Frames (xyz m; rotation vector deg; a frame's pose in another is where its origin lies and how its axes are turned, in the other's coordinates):
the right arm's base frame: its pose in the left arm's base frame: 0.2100 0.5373 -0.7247 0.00 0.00 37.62
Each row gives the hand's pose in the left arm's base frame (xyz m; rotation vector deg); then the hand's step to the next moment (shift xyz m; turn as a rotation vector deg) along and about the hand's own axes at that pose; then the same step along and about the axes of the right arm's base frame.
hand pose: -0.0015 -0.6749 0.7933 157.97 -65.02 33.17
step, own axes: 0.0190 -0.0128 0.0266 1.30 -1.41 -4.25
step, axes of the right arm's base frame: 0.0174 -0.0255 -0.0166 1.12 0.60 4.49
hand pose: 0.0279 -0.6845 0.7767 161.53 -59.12 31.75
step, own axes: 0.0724 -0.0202 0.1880 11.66 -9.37 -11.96
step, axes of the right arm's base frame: 0.0553 -0.1270 -0.1477 9.94 -4.43 15.76
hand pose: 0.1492 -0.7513 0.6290 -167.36 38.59 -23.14
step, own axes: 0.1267 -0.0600 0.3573 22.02 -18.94 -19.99
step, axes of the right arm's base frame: 0.1966 -0.1308 -0.3026 20.53 -8.13 27.49
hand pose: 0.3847 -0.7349 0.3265 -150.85 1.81 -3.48
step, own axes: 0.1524 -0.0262 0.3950 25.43 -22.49 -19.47
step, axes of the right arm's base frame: 0.2641 0.0611 -0.3263 25.26 -7.68 28.89
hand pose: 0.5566 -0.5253 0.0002 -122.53 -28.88 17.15
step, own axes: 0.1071 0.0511 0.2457 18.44 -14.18 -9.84
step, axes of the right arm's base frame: 0.1311 0.1510 -0.1856 18.61 -3.30 16.75
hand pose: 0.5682 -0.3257 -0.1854 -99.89 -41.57 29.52
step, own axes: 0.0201 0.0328 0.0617 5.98 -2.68 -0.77
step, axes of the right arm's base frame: 0.0151 0.0521 -0.0484 5.88 0.71 2.91
